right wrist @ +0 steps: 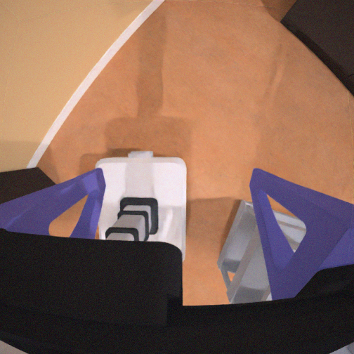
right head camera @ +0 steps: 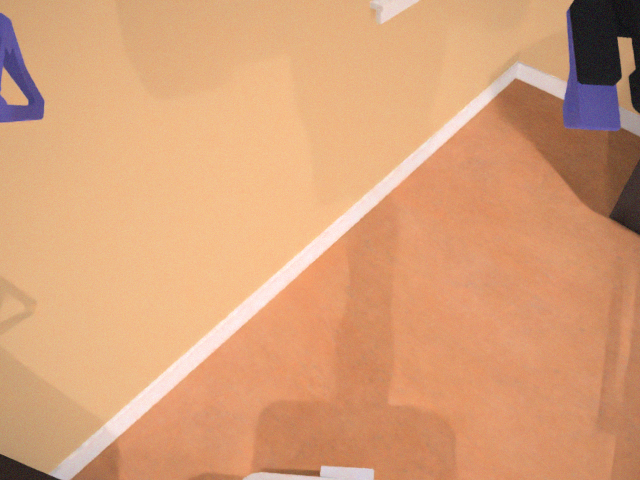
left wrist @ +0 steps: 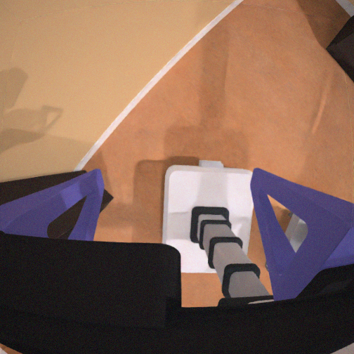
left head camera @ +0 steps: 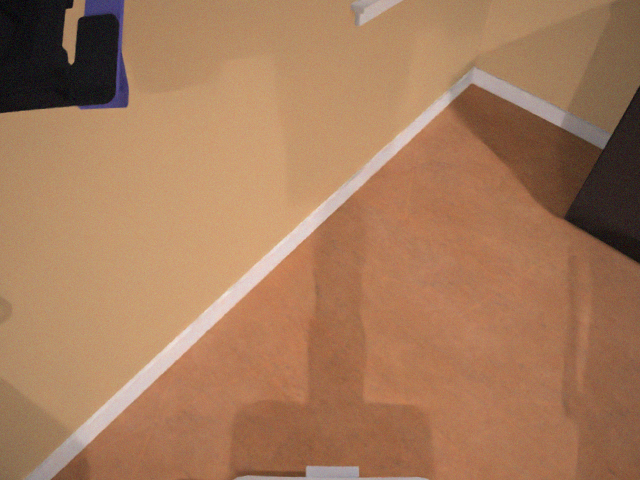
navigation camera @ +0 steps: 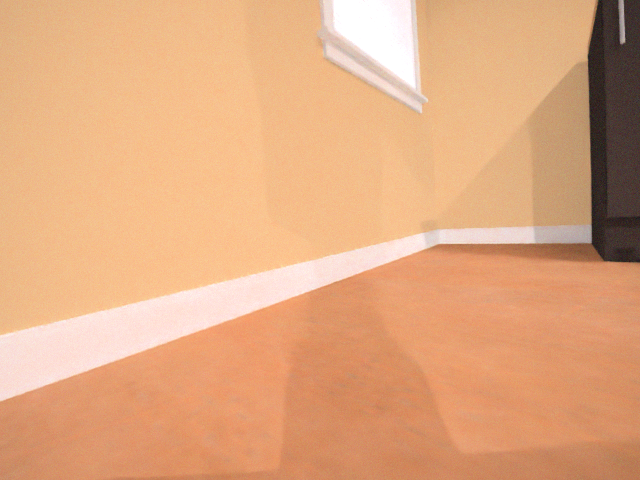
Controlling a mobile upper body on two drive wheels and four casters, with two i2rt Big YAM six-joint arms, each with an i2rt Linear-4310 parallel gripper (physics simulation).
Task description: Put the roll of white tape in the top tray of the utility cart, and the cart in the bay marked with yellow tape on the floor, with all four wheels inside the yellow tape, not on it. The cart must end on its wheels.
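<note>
The grey utility cart shows in part in both wrist views, at the lower right behind a purple finger; its wheels cannot be made out. My left gripper is open and empty, with its fingers wide apart. My right gripper is also open and empty. Both are high above the floor and apart from the cart. Parts of the grippers show at the upper edges of the head views. The roll of white tape and the yellow floor tape do not show in these views.
A tan wall with a white baseboard runs diagonally ahead to a corner. A dark cabinet stands at the right. A dark shelf unit is at the left in the wrist views.
</note>
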